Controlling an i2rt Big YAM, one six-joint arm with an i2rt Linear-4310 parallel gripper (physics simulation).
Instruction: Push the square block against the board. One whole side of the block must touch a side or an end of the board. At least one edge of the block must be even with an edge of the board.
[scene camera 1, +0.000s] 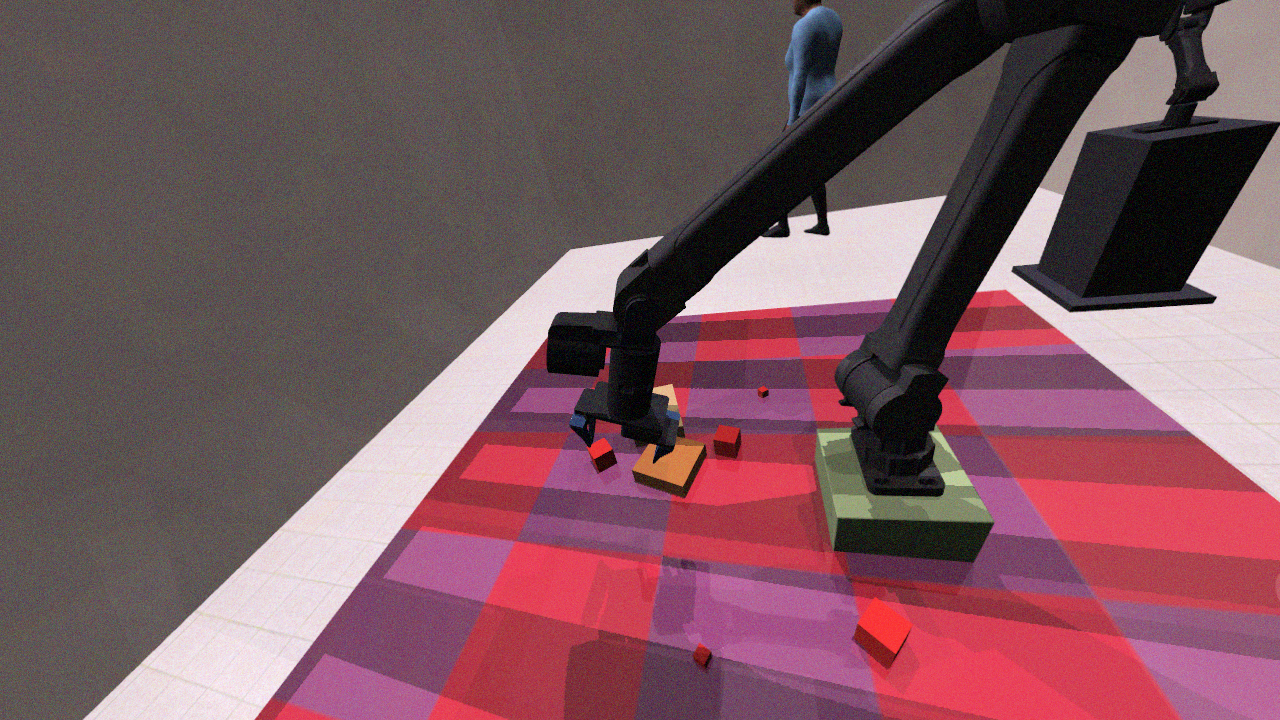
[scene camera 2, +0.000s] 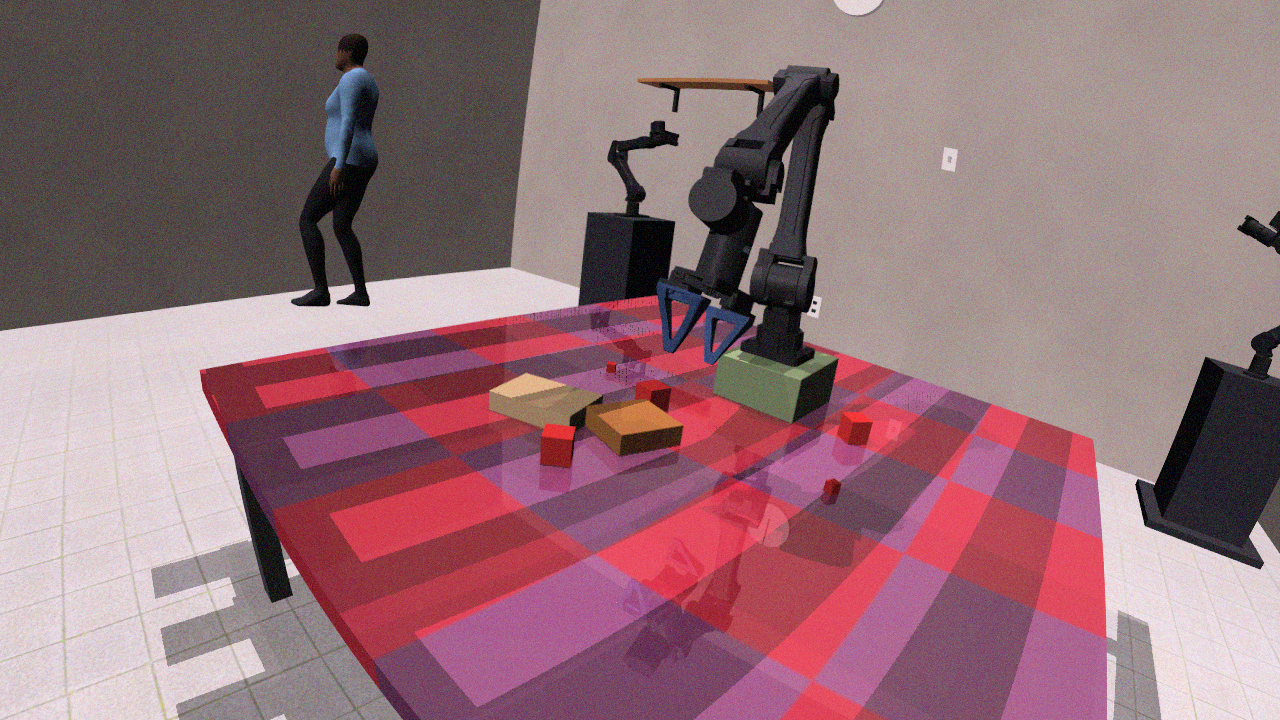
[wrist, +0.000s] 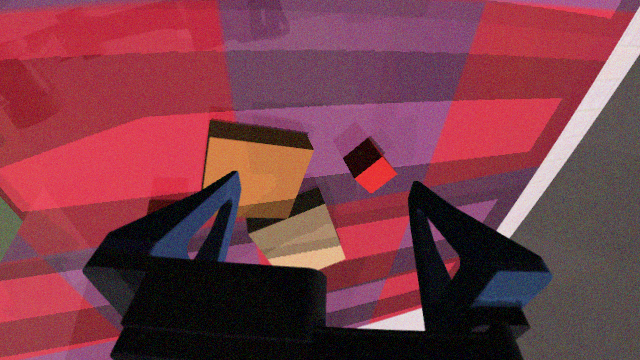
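Where they show: gripper, fingertip midpoint: (scene camera 1: 622, 452) (scene camera 2: 689, 358) (wrist: 325, 184); arm's base at its link origin: (scene camera 1: 892, 460) (scene camera 2: 777, 353).
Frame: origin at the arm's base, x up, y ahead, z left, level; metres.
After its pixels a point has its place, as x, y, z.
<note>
The square block (scene camera 1: 678, 469) {-0.051, 0.320, -0.011} (scene camera 2: 633, 426) {-0.051, 0.371, -0.015} (wrist: 265, 167) {-0.051, 0.355, -0.019} is orange-brown and lies flat. The board (scene camera 1: 667, 394) {-0.051, 0.374, -0.218} (scene camera 2: 535, 400) {-0.051, 0.429, -0.159} (wrist: 305, 234) {-0.051, 0.399, -0.142} is a longer pale tan piece, lying flat beside it and largely hidden by the arm in scene camera 1. The wrist view shows the two at an angle to each other, with a block corner close to the board; whether they touch is unclear. My gripper (scene camera 1: 625, 450) {0.073, 0.376, 0.063} (scene camera 2: 691, 355) {0.073, 0.376, 0.063} (wrist: 325, 184) {0.073, 0.376, 0.063} is open and empty, pointing down above the table. In the wrist view its left finger overlaps the block and hides part of it.
A red cube (scene camera 1: 602, 455) {-0.044, 0.470, -0.031} (scene camera 2: 556, 445) {-0.053, 0.496, -0.035} (wrist: 371, 165) {-0.043, 0.472, -0.030} lies near the block, and another red cube (scene camera 1: 726, 440) {-0.042, 0.239, -0.074} (scene camera 2: 653, 394) {-0.049, 0.258, -0.075} lies on its other side. A larger red cube (scene camera 1: 883, 630) {-0.043, 0.058, 0.206} (scene camera 2: 855, 427) {-0.052, 0.077, 0.207} is farther off. The arm stands on a green base (scene camera 1: 908, 537) {-0.036, 0.003, 0.095} (scene camera 2: 756, 386) {-0.041, 0.088, 0.015}.
</note>
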